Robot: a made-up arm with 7 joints. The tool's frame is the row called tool. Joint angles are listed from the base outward.
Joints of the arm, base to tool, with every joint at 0 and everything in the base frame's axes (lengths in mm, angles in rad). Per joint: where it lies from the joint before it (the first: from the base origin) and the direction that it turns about. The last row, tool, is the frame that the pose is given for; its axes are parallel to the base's.
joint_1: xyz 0 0 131.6 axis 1 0 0
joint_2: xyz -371.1 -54.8 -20.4 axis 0 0 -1
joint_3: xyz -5.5 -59.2 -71.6 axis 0 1 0
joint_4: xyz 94.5 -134.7 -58.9 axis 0 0 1
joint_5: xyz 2.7 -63.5 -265.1 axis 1 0 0
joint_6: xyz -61.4 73.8 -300.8 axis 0 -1 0
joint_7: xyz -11.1 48.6 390.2 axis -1 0 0
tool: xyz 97 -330.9 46.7
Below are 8 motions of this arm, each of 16 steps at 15 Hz.
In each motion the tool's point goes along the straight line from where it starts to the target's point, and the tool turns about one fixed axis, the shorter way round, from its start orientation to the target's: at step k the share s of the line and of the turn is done. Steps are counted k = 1, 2, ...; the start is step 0. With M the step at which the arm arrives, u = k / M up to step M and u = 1 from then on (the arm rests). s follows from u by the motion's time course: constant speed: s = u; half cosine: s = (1 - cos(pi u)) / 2; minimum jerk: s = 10 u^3 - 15 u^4 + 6 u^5.
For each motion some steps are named. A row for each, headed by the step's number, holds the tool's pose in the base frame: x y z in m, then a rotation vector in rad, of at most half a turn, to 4 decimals.
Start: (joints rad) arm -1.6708 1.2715 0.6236 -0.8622 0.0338 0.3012 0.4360
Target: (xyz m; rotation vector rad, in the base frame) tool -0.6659 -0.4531 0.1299 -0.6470 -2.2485 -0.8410
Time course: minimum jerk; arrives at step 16
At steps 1, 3, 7, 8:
1: -0.6472 -0.0425 0.0849 -1.2854 -0.8761 -2.2622
3: -0.6480 -0.0616 0.0870 -1.2670 -0.9631 -2.2135
7: -0.6543 -0.1996 0.1021 -1.0975 -1.5277 -1.8031
8: -0.6565 -0.2473 0.1074 -1.0250 -1.6961 -1.6397

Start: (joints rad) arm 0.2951 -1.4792 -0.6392 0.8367 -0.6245 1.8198 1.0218
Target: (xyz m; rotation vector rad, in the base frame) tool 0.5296 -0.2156 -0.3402 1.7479 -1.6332 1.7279
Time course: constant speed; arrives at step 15
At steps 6, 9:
6: 0.5721 0.0829 -0.4531 1.9121 -2.2474 0.7075
9: 0.5579 -0.0166 -0.4154 1.8890 -2.0741 1.0740

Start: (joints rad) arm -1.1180 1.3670 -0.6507 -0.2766 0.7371 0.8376 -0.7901
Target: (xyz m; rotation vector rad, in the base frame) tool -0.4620 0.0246 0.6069 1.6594 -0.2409 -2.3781
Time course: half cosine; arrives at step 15
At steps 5, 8, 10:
5: -0.5379 -0.4665 0.3086 -1.0083 -1.9127 1.3964
8: -0.5073 -0.2686 0.4288 -1.4923 -1.2696 2.1036
10: -0.4873 -0.1391 0.5075 -1.7387 -0.6702 2.4699

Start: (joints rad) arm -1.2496 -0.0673 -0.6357 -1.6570 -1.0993 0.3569 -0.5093
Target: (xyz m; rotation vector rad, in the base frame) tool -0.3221 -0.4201 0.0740 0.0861 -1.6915 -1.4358
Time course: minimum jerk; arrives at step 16
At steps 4, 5, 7, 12, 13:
4: -0.3238 -0.3113 0.1871 -1.0677 -1.1676 -1.1230
5: -0.3237 -0.3206 0.1774 -0.9792 -1.2232 -1.1602
7: -0.3233 -0.3453 0.1517 -0.7335 -1.3623 -1.2503
12: -0.3223 -0.4075 0.0871 -0.0591 -1.6465 -1.4143
13: -0.3222 -0.4142 0.0802 0.0173 -1.6709 -1.4262

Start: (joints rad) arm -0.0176 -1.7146 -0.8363 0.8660 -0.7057 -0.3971 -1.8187
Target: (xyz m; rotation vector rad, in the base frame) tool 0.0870 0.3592 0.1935 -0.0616 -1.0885 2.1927
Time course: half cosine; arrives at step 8
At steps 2, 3, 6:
2: -0.1747 0.5499 -0.1751 0.6405 0.2856 2.3714
3: -0.1250 0.5136 -0.1051 0.5145 0.0155 2.3930
6: 0.0421 0.3919 0.1303 0.0638 -0.8648 2.2740

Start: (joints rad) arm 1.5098 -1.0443 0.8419 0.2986 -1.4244 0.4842 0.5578
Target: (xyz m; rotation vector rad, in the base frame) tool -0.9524 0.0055 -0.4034 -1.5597 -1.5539 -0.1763
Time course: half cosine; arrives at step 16
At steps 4, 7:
4: -0.5008 0.0126 -0.2265 -0.5769 -1.8388 0.4829
7: -0.6362 0.0105 -0.2796 -0.8855 -1.7930 0.2948

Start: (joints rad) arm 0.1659 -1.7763 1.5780 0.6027 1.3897 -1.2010 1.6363
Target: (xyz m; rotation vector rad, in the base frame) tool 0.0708 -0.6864 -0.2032 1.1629 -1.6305 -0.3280
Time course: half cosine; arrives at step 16
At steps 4, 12, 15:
4: -0.4811 -0.2337 -0.5129 0.3461 -1.6979 -1.9222
12: -0.0239 -0.6087 -0.2563 1.0622 -1.6941 -0.6077
15: 0.0646 -0.6813 -0.2067 1.1568 -1.6353 -0.3463

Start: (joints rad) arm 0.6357 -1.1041 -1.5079 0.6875 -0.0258 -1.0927 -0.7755
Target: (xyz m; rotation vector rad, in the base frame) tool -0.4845 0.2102 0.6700 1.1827 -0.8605 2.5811
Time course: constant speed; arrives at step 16
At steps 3, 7, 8, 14, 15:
3: 0.0288 0.1844 0.5601 0.8649 -0.7235 1.5219
7: -0.1291 0.1923 0.5939 0.9708 -0.7775 1.8423
8: -0.1686 0.1943 0.6023 0.9963 -0.7896 1.9231
14: -0.4055 0.2062 0.6531 1.1394 -0.8475 2.4145
15: -0.4450 0.2082 0.6615 1.1613 -0.8545 2.4976

